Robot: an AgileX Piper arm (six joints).
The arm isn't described. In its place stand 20 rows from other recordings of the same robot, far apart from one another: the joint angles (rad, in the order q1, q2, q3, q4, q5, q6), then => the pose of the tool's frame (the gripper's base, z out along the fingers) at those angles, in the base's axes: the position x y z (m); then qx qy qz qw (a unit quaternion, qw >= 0).
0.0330 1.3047 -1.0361 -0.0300 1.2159 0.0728 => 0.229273 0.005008 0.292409 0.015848 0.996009 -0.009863 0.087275
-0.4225 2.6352 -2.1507 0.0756 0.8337 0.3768 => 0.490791 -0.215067 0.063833 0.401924 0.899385 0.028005 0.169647
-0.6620 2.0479 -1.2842 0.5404 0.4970 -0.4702 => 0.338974 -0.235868 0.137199 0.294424 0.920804 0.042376 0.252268
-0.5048 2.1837 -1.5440 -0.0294 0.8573 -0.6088 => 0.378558 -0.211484 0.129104 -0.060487 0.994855 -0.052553 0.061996
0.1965 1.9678 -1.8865 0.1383 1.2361 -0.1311 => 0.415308 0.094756 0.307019 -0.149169 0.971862 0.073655 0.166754
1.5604 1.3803 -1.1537 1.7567 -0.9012 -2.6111 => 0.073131 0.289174 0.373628 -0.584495 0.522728 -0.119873 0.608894
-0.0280 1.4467 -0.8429 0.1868 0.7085 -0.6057 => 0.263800 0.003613 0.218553 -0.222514 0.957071 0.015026 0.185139
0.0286 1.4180 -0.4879 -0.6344 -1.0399 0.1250 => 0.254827 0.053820 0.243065 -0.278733 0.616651 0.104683 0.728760
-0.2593 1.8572 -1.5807 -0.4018 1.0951 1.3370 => 0.372862 -0.131641 0.276432 0.649016 0.723633 -0.090135 0.216816
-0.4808 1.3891 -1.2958 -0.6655 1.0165 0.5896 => 0.230908 -0.174333 0.367032 0.386343 0.828705 -0.299530 0.272523
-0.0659 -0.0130 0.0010 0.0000 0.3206 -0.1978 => 0.053123 -0.003506 0.184670 -0.051463 0.779197 -0.082123 0.619241
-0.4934 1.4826 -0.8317 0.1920 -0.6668 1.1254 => 0.283138 -0.164456 0.300801 0.547745 0.391559 0.245141 0.697541
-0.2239 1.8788 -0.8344 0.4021 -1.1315 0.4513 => 0.352653 -0.113362 0.200055 0.390790 0.530429 0.034347 0.751498
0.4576 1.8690 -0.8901 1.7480 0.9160 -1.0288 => 0.272906 0.213593 0.165151 -0.036801 0.831672 0.547966 0.081857
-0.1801 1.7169 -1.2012 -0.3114 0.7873 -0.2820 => 0.340262 -0.082030 0.230075 -0.137733 0.966621 -0.164017 0.140610
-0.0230 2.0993 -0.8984 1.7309 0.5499 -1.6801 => 0.348174 0.038952 0.065822 -0.026463 0.929214 0.264648 0.256559
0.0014 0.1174 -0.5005 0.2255 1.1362 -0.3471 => 0.008215 0.018467 0.273301 -0.156913 0.879787 0.036105 0.447269
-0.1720 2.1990 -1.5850 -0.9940 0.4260 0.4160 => 0.473767 -0.114293 0.162338 -0.095862 0.903950 -0.284822 0.304238
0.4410 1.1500 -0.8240 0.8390 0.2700 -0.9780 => 0.218466 0.123085 0.322087 -0.297970 0.782166 0.159295 0.523504
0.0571 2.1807 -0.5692 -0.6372 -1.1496 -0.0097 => 0.292133 0.066188 0.048847 -0.292849 0.775498 0.176764 0.530657
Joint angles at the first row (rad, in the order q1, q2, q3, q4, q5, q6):
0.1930, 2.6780, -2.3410, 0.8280, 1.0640, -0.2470
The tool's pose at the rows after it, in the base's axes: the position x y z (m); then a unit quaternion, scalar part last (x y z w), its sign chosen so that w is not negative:
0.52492 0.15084 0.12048 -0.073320 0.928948 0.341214 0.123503
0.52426 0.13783 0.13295 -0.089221 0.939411 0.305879 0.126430
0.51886 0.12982 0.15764 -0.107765 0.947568 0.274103 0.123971
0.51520 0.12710 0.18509 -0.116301 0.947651 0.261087 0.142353
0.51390 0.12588 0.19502 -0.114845 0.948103 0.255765 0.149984
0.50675 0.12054 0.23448 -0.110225 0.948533 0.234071 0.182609
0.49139 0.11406 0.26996 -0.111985 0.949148 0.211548 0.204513
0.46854 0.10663 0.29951 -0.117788 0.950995 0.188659 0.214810
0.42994 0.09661 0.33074 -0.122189 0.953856 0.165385 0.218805
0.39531 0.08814 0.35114 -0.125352 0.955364 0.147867 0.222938
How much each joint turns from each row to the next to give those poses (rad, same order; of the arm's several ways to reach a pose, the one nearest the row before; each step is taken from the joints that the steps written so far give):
-0.0150, -0.0260, 0.0001, -0.0770, 0.0420, 0.0010
-0.0150, -0.0320, 0.0000, -0.0860, 0.0300, 0.0060
-0.0050, -0.0550, 0.0000, -0.0820, 0.0570, 0.0180
0.0000, -0.0550, -0.0001, -0.0330, 0.0140, 0.0100
0.0000, -0.0200, 0.0000, -0.0140, 0.0010, 0.0120
0.0000, -0.0820, 0.0040, -0.0560, 0.0010, 0.0410
0.0000, -0.1060, 0.0591, -0.0520, 0.0000, 0.0160
0.0000, -0.1240, 0.1039, -0.0480, 0.0010, 0.0000
0.0000, -0.1770, 0.1700, -0.0480, 0.0010, 0.0000
0.0000, -0.1430, 0.1360, -0.0360, 0.0000, 0.0000

